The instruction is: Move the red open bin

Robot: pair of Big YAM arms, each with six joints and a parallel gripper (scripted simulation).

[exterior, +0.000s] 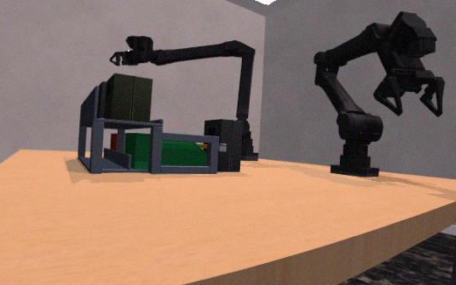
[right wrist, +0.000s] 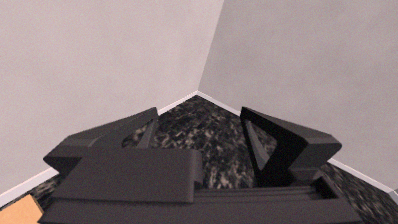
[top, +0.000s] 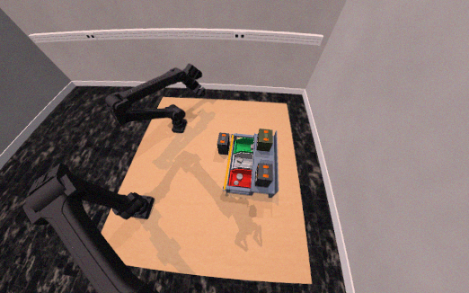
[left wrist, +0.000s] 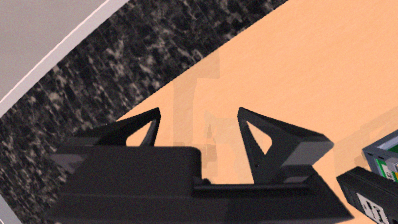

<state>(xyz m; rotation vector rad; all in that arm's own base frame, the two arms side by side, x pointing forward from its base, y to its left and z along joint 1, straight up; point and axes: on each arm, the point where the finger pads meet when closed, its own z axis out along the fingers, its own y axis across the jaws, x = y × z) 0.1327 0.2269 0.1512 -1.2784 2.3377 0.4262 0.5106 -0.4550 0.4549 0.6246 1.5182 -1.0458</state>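
My left gripper is now 37 cm to the left of the black box, 26 cm short of it and 9 cm above it. From my left hand the other things lie so: grey bin (47 cm to the right, 42 cm ahead, 12 cm below); then grey shelf (47 cm to the right, 45 cm ahead, 9 cm below); then green bin (42 cm ahead, 36 cm to the right, 12 cm below).
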